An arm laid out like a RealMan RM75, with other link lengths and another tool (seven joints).
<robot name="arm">
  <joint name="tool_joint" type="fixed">
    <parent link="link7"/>
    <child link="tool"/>
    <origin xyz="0.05 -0.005 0.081" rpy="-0.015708 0 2.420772"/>
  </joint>
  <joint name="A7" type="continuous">
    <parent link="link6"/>
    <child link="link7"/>
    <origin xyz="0 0 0.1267"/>
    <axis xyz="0 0 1"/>
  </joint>
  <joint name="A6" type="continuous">
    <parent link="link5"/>
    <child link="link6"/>
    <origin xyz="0 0 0"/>
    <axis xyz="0 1 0"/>
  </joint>
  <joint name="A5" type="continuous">
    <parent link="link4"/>
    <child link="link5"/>
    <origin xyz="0 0 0.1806"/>
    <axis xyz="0 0 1"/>
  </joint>
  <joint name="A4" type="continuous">
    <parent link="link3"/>
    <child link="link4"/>
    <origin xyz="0 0 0"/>
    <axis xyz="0 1 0"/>
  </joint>
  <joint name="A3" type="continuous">
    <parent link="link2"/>
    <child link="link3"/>
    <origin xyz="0 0 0.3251"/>
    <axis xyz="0 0 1"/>
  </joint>
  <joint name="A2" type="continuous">
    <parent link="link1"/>
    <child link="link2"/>
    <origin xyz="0 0 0"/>
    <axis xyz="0 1 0"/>
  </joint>
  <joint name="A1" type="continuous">
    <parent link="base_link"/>
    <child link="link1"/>
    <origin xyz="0 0 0.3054"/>
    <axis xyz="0 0 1"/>
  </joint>
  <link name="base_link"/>
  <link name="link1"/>
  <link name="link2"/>
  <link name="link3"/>
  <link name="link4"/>
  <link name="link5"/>
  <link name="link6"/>
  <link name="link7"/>
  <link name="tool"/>
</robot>
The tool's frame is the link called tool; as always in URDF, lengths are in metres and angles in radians. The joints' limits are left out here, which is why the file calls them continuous.
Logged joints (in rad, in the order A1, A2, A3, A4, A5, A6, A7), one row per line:
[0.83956, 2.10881, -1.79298, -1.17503, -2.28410, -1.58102, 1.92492]
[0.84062, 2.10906, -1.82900, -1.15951, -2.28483, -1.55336, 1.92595]
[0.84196, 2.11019, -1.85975, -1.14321, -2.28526, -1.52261, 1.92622]
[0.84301, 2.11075, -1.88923, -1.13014, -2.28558, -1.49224, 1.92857]
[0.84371, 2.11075, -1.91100, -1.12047, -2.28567, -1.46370, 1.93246]
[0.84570, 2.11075, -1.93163, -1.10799, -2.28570, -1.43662, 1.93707]
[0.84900, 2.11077, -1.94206, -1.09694, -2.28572, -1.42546, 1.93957]
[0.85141, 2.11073, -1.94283, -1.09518, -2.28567, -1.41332, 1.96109]
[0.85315, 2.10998, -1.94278, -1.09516, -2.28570, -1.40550, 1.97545]
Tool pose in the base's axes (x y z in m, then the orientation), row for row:
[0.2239, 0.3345, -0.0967, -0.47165, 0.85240, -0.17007, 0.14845]
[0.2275, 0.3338, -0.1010, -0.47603, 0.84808, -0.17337, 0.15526]
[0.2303, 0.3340, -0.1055, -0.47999, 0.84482, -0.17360, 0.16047]
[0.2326, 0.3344, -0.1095, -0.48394, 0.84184, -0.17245, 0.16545]
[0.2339, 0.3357, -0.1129, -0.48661, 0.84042, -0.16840, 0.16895]
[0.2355, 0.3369, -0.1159, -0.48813, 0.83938, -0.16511, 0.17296]
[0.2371, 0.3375, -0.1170, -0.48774, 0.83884, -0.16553, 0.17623]
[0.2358, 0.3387, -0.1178, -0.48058, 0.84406, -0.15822, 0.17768]
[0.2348, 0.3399, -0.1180, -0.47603, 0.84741, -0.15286, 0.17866]
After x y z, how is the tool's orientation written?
As a quaternion, x y z w.
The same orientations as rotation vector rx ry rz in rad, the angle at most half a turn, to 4 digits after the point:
[-1.3562, 2.4510, -0.4890]
[-1.3636, 2.4294, -0.4966]
[-1.3710, 2.4130, -0.4958]
[-1.3785, 2.3979, -0.4912]
[-1.3834, 2.3893, -0.4788]
[-1.3847, 2.3810, -0.4684]
[-1.3811, 2.3753, -0.4687]
[-1.3597, 2.3881, -0.4477]
[-1.3461, 2.3963, -0.4323]

